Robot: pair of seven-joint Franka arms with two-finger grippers.
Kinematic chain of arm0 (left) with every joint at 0, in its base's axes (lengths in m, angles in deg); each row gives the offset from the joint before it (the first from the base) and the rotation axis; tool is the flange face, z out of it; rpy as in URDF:
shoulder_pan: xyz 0 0 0.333 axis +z
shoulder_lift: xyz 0 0 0 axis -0.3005 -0.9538 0
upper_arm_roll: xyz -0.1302 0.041 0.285 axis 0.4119 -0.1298 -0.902
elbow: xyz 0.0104 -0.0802 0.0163 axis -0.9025 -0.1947 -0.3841
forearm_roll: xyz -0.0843 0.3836 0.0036 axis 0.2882 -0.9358 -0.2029
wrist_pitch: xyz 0 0 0 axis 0.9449 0.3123 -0.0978
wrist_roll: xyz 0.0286 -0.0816 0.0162 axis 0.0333 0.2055 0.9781
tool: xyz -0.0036 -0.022 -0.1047 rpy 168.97 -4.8 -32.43
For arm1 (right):
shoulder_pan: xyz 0 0 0.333 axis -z
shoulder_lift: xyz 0 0 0 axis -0.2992 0.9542 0
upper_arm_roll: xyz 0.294 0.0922 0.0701 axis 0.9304 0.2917 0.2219
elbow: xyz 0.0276 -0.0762 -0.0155 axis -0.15 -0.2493 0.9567
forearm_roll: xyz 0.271 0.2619 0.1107 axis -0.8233 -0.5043 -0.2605
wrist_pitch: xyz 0 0 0 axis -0.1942 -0.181 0.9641
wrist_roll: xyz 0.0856 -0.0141 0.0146 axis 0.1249 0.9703 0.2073
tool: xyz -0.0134 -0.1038 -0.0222 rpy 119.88 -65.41 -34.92
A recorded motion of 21 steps. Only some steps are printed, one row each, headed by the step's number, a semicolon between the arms.
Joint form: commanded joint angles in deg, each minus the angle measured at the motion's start. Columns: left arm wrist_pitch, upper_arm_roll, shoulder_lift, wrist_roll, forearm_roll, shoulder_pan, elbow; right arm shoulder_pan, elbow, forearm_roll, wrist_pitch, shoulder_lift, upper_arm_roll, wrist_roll.
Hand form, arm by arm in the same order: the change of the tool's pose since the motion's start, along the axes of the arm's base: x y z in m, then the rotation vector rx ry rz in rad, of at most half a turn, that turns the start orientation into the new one. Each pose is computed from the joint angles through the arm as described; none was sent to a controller.
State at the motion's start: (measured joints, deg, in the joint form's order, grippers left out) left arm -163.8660 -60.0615 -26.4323 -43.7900 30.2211 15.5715 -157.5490; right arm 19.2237 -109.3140 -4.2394 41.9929 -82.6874 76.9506 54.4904
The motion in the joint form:
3: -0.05 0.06 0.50 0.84 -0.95 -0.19 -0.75; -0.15 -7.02 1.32 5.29 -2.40 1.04 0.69
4: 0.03 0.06 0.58 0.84 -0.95 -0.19 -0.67; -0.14 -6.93 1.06 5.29 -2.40 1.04 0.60
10: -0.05 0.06 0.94 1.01 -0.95 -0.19 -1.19; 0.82 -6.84 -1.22 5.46 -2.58 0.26 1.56
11: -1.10 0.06 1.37 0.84 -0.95 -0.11 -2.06; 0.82 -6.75 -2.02 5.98 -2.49 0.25 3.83
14: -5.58 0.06 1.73 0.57 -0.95 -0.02 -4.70; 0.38 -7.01 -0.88 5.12 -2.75 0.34 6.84
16: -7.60 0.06 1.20 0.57 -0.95 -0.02 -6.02; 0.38 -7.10 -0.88 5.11 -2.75 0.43 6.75
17: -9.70 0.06 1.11 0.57 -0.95 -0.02 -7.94; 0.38 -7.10 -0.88 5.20 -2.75 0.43 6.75
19: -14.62 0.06 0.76 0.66 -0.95 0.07 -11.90; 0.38 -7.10 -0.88 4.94 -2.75 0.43 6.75
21: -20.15 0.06 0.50 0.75 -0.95 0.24 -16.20; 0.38 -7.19 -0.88 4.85 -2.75 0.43 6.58
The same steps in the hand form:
3: -0.0029 -0.0007 -0.0013 0.0165 0.0024 0.0093; -0.0064 0.0095 -0.0282 -0.0251 -0.0102 0.0354
4: -0.0034 -0.0007 0.0000 0.0165 0.0010 0.0093; -0.0063 0.0098 -0.0274 -0.0206 -0.0120 0.0333
10: -0.0054 -0.0006 -0.0007 0.0168 0.0024 0.0122; -0.0075 -0.0026 -0.0248 0.0194 -0.0225 0.0164
11: -0.0061 0.0001 -0.0021 0.0163 -0.0083 0.0109; -0.0060 -0.0015 -0.0240 0.0306 -0.0331 0.0545
14: -0.0024 0.0007 -0.0134 0.0136 -0.0466 0.0087; -0.0088 0.0017 -0.0253 0.0104 -0.0161 0.1181
16: 0.0019 0.0005 -0.0265 0.0129 -0.0495 0.0090; -0.0088 0.0026 -0.0260 0.0105 -0.0144 0.1181
17: 0.0033 0.0004 -0.0402 0.0128 -0.0511 0.0093; -0.0087 0.0026 -0.0259 0.0103 -0.0159 0.1181
19: 0.0061 0.0012 -0.0692 0.0116 -0.0617 0.0131; -0.0091 0.0026 -0.0263 0.0108 -0.0114 0.1181
21: 0.0068 0.0030 -0.0990 0.0101 -0.0785 0.0185; -0.0094 0.0026 -0.0272 0.0113 -0.0083 0.1152

